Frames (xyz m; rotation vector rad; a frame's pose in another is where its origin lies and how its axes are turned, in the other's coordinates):
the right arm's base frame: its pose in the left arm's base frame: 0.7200 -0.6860 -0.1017 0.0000 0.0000 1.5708
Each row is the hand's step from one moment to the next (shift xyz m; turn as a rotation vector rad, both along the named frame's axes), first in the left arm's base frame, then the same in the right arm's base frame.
Working: the left arm's base frame: its pose in the right arm's base frame: 0.6860 0.7200 0.1017 0.0000 0.0000 -1.5708

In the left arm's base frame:
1: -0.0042 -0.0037 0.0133 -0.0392 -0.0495 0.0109
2: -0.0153 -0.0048 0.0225 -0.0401 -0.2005 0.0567
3: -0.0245 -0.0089 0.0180 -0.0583 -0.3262 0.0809
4: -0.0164 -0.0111 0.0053 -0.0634 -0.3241 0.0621
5: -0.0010 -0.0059 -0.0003 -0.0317 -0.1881 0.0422
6: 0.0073 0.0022 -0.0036 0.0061 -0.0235 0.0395
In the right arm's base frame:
1: -0.0037 0.0042 0.0133 -0.0495 0.0392 0.0109
2: -0.0048 0.0153 0.0225 -0.2005 0.0401 0.0567
3: -0.0089 0.0245 0.0180 -0.3262 0.0583 0.0809
4: -0.0111 0.0164 0.0053 -0.3241 0.0634 0.0621
5: -0.0059 0.0010 -0.0003 -0.1881 0.0317 0.0422
6: 0.0022 -0.0073 -0.0036 -0.0235 -0.0061 0.0395

